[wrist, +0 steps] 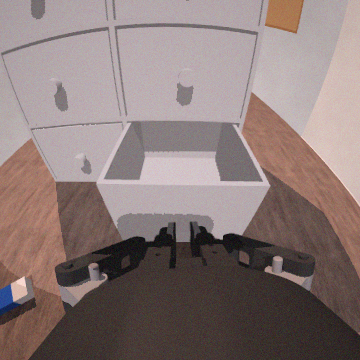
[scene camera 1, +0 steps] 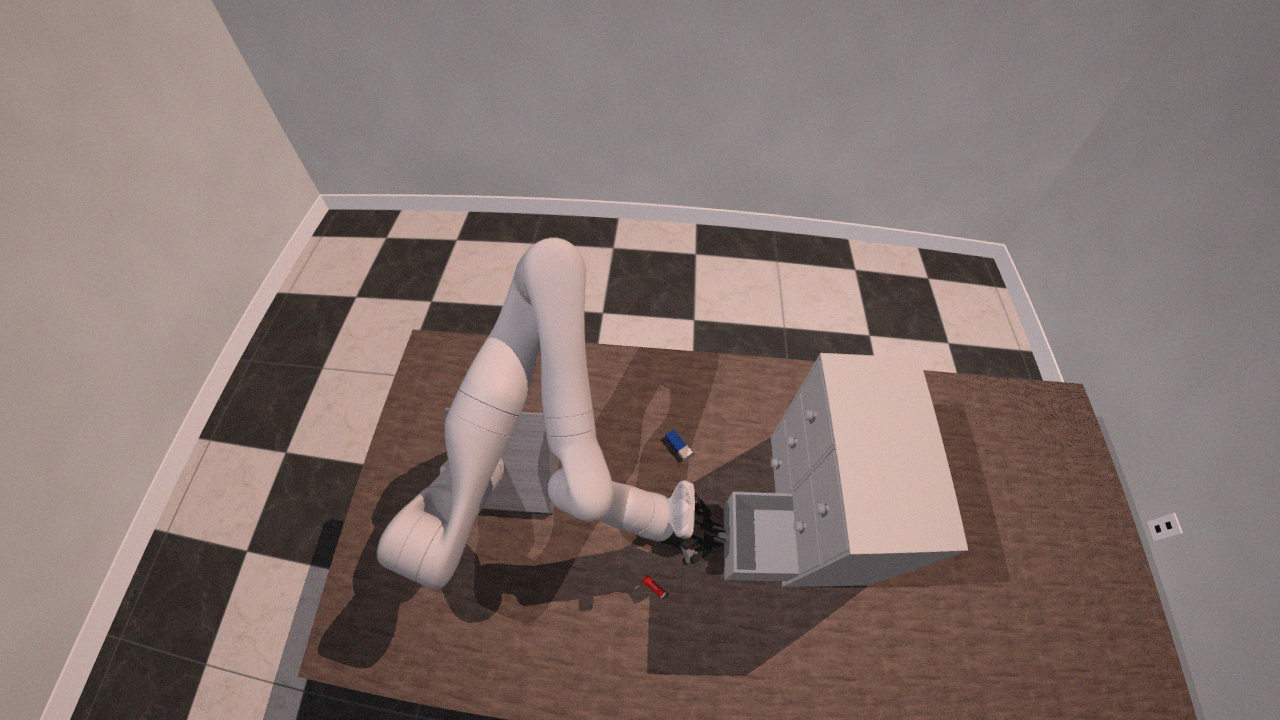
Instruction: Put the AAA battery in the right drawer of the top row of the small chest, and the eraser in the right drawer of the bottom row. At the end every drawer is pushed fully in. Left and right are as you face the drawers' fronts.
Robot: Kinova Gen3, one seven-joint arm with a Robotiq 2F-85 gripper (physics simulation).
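Frame: origin at the arm's base, x ahead, y left, z up, level; centimetres.
Seen in the pictures: gripper, between the fingertips: (wrist: 182, 231) (scene camera 1: 722, 537).
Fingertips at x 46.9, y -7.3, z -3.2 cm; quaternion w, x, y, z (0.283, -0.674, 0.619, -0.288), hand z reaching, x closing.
Note:
A point is followed by its place in that frame.
The small chest (scene camera 1: 895, 456) {x 67.8, y -0.4, z 25.0 cm} (wrist: 113, 65) {x 58.5, y 1.0, z 9.3 cm} stands on the table with its bottom right drawer (scene camera 1: 762, 575) {x 53.9, y -14.2, z -0.6 cm} (wrist: 185, 200) {x 48.0, y -7.4, z 0.2 cm} pulled out; the part of its inside that shows holds no object. The top right drawer (scene camera 1: 834, 514) {x 59.2, y -8.5, z 21.1 cm} and the other drawers are in. My gripper (scene camera 1: 721, 537) {x 46.9, y -7.3, z -3.2 cm} (wrist: 182, 231) {x 46.9, y -7.3, z -3.2 cm} is at the open drawer's front, shut on its knob, which the fingers mostly hide. The eraser (scene camera 1: 677, 445) {x 37.3, y 11.9, z -7.1 cm} (wrist: 16, 294) {x 38.4, y 10.6, z -7.1 cm}, blue and white, lies on the table left of the gripper. A red cylinder (scene camera 1: 655, 587) {x 35.5, y -17.1, z -7.0 cm}, seemingly a battery, lies on the table right of the gripper; its size cannot be told.
A grey block-like thing (scene camera 1: 534, 483) {x 10.6, y -1.4, z -2.0 cm} stands on the table (scene camera 1: 1047, 465) {x 126.8, y 14.7, z -8.4 cm} partly behind the arm. The open drawer juts from the chest towards the gripper. An orange panel (wrist: 284, 15) shows behind the chest in the wrist view.

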